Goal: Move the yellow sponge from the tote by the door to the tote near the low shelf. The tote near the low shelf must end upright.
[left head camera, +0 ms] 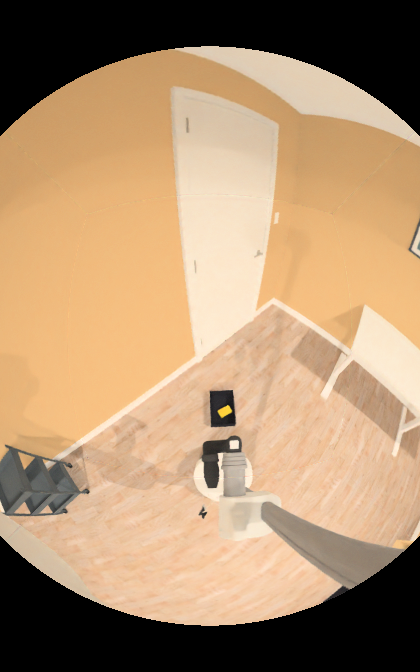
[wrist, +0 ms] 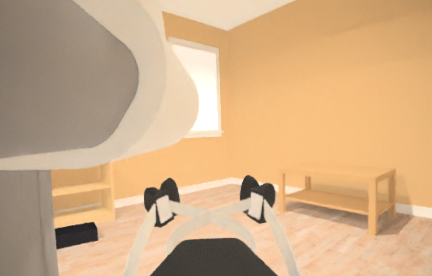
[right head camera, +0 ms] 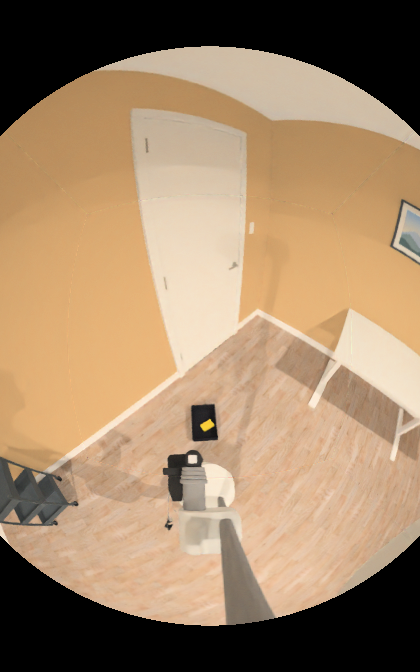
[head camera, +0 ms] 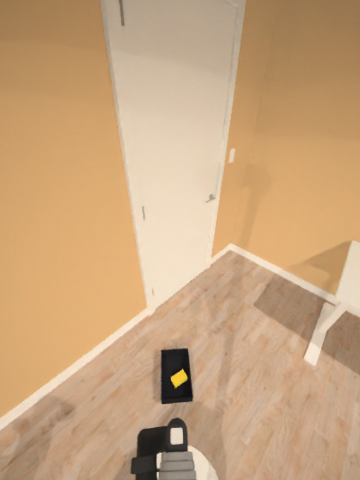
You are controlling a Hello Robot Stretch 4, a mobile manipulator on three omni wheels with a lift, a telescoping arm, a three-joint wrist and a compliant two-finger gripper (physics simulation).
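Places are measured from the robot's base along level axes (x right, y ahead, z up), in centimetres.
Pixels of known places: gripper, fingertip midpoint: (wrist: 209,191); robot's base, link origin: (right head camera: 205,487).
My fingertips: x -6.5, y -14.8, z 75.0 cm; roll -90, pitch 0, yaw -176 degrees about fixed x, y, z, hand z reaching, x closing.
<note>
For each thing: its top centre in the pictures, then the offset to it from my fingertips. "spot": a spot on its surface instead. Level surfaces: height alone.
- yellow sponge, top centre: (head camera: 179,377) (right head camera: 206,424) dx +9.0, dy +68.8, dz -72.9 cm
- black tote, surface spot: (head camera: 175,400) (right head camera: 203,438) spot: dx +6.2, dy +55.6, dz -71.1 cm
- white table, surface height: dz -5.7 cm
The yellow sponge (head camera: 179,378) (left head camera: 225,411) (right head camera: 207,425) lies inside the black tote (head camera: 175,400) (left head camera: 222,425) (right head camera: 205,439) on the floor by the door, close in front of the robot's base. A second black tote (wrist: 76,235) stands upright on the floor before the low wooden shelf (wrist: 109,195), at the left of the wrist view; its inside does not show there. My gripper (wrist: 209,191) is open and empty, with its two fingertips well apart. It faces the room away from the door and is well apart from both totes.
The white door (head camera: 175,150) (left head camera: 225,225) (right head camera: 195,240) is behind the near tote. A white table (left head camera: 385,355) (right head camera: 380,365) stands to the right. A grey cart (left head camera: 44,491) (right head camera: 37,524) stands at the left wall. A wooden bench (wrist: 340,171) stands at the right in the wrist view.
</note>
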